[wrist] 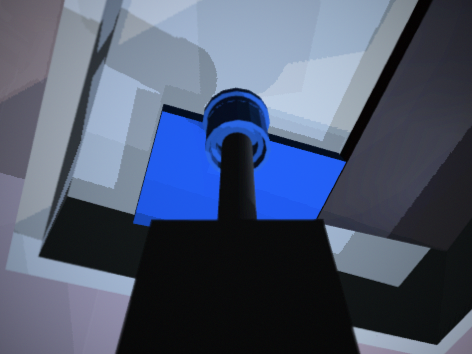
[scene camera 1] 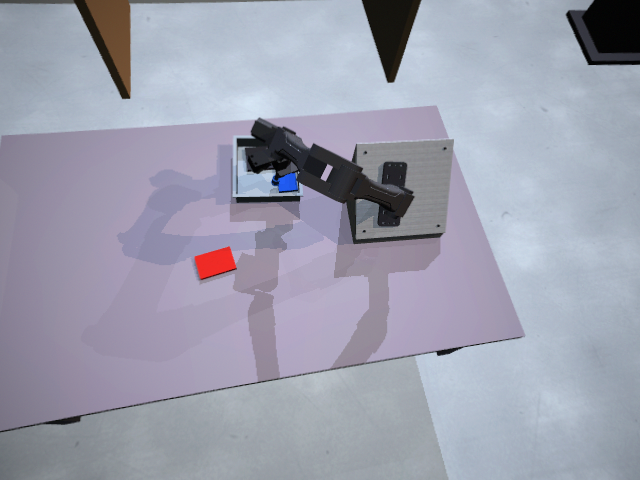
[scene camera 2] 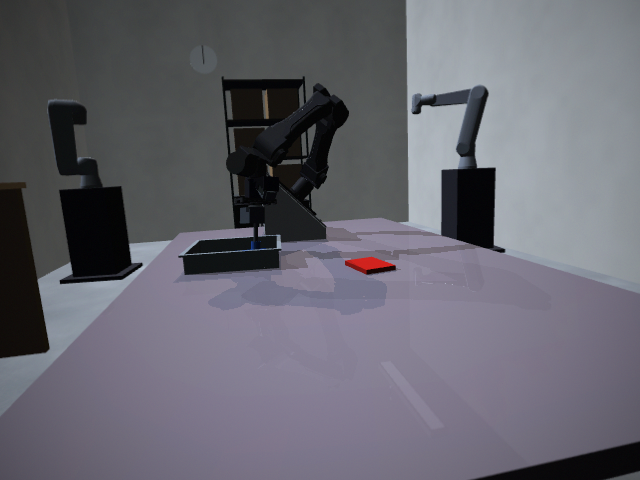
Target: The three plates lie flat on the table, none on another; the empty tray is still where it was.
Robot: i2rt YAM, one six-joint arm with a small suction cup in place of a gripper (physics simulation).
Note:
The suction cup point(scene camera 2: 254, 214) holds nothing. The cup is 5 cm from the middle of a blue plate point(wrist: 179, 183). A dark plate point(wrist: 399, 182) rests on a tray point(scene camera 2: 211, 255). A red plate point(scene camera 1: 217, 262) rests on the table.
The tray is seen too in the wrist view point(wrist: 110, 75) and in scene camera 1 point(scene camera 1: 248, 187). The suction cup is seen too in the wrist view point(wrist: 233, 106). The wrist view misses the red plate: it is out of frame. Scene camera 2 misses the dark plate, which is hidden by the tray.

